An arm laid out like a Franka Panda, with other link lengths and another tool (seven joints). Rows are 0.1 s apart.
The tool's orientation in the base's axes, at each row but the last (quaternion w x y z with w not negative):
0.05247 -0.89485 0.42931 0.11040
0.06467 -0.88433 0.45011 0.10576
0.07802 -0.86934 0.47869 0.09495
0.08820 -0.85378 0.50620 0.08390
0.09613 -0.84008 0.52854 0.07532
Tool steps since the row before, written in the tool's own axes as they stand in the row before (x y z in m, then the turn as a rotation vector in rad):
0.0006 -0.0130 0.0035 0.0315 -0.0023 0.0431
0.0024 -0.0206 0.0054 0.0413 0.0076 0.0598
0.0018 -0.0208 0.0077 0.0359 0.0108 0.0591
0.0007 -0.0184 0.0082 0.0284 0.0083 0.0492
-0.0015 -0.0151 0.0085 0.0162 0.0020 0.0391
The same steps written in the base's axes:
0.0100 0.0083 -0.0036 0.0143 -0.0143 -0.0495
0.0174 0.0113 -0.0054 0.0098 -0.0242 -0.0682
0.0179 0.0113 -0.0070 0.0043 -0.0217 -0.0664
0.0161 0.0100 -0.0069 0.0035 -0.0165 -0.0549
0.0128 0.0097 -0.0067 0.0042 -0.0056 -0.0418

